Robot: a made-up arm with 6 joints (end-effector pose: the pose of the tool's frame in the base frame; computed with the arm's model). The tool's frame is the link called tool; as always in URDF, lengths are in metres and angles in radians.
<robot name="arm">
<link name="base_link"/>
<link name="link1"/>
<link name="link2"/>
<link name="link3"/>
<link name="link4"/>
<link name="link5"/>
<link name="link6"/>
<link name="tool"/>
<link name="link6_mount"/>
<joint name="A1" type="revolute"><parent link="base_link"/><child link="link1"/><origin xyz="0.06 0.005 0.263" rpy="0 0 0"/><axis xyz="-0.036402 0.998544 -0.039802"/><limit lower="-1.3" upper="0.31" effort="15" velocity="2.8"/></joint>
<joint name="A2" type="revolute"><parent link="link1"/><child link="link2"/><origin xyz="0.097 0.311 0.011" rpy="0 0 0"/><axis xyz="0 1 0"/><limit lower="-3" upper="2.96" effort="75" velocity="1.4"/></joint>
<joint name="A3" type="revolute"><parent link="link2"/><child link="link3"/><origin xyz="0.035 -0.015 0.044" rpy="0 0 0"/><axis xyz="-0.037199 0.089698 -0.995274"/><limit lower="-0.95" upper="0.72" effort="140" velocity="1.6"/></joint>
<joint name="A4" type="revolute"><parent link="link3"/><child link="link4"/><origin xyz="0 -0.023 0.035" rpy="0 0 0"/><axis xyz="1 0 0"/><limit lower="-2.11" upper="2.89" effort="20" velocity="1.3"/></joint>
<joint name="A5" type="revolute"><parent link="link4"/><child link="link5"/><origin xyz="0.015 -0.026 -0.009" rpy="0 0 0"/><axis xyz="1 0 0"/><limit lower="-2.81" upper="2.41" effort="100" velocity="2.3"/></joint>
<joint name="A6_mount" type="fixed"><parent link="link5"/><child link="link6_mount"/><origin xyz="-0.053 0.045 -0.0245" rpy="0 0 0"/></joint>
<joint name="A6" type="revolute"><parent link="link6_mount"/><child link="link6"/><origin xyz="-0.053 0.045 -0.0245" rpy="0 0 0"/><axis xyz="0 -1 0"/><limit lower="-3.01" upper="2.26" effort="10" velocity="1.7"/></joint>
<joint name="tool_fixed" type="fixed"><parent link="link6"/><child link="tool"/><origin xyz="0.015 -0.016 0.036" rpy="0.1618 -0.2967 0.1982"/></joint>
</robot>
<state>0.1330 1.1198 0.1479 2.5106 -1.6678 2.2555</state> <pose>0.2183 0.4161 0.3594 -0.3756 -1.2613 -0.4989</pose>
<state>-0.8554 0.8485 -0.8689 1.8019 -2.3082 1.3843</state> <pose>0.0307 0.2361 0.3318 0.3701 -1.7868 1.3859</pose>
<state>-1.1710 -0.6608 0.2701 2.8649 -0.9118 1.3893</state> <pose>-0.0678 0.3304 0.2401 -2.0190 1.5569 -0.0210</pose>
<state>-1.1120 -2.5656 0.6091 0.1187 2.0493 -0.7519</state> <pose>0.1889 0.2899 0.2479 0.8396 0.8972 -2.1335</pose>
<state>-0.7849 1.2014 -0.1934 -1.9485 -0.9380 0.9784</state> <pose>0.1023 0.1823 0.4577 -1.9688 -0.0461 2.2655</pose>
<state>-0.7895 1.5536 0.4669 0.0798 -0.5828 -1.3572</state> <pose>0.0844 0.3149 0.3468 -0.2174 1.8416 -0.6447</pose>
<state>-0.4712 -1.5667 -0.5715 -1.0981 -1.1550 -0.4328</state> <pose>0.0744 0.1765 0.3316 -1.4640 -1.4970 -1.8742</pose>
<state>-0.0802 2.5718 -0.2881 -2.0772 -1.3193 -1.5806</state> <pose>0.2674 0.2138 0.1353 -2.2508 0.1813 1.5148</pose>
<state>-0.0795 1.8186 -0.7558 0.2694 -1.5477 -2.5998</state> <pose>0.1086 0.1679 0.2385 1.6140 -2.5621 -0.0373</pose>
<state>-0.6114 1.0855 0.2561 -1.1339 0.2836 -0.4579</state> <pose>0.1130 0.3062 0.3704 -0.6190 0.7827 0.0192</pose>
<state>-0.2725 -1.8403 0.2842 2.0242 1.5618 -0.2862</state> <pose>0.1331 0.2455 0.2339 -1.1241 -0.4192 -2.0788</pose>
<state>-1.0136 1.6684 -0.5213 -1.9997 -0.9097 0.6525</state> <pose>0.1454 0.1693 0.4327 -2.0148 -0.4565 2.1599</pose>
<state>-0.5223 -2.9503 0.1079 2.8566 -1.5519 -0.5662</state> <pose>0.1933 0.3614 0.1939 0.6246 2.1214 -1.9573</pose>
